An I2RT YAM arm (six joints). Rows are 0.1 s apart.
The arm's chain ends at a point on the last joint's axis. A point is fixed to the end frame.
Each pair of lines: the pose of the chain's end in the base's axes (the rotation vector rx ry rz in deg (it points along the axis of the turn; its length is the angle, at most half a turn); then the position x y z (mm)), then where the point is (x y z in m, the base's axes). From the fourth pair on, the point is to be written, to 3 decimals.
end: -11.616, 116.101, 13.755, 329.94, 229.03, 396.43
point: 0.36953 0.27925 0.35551
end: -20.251, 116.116, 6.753, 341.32, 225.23, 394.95
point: 0.37901 0.27080 0.34734
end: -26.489, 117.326, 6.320, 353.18, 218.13, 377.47
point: 0.38628 0.26344 0.32633
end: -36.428, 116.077, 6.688, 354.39, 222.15, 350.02
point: 0.382 0.268 0.296
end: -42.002, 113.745, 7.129, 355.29, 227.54, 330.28
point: 0.380 0.273 0.275
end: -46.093, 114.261, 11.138, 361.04, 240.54, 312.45
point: 0.380 0.289 0.257
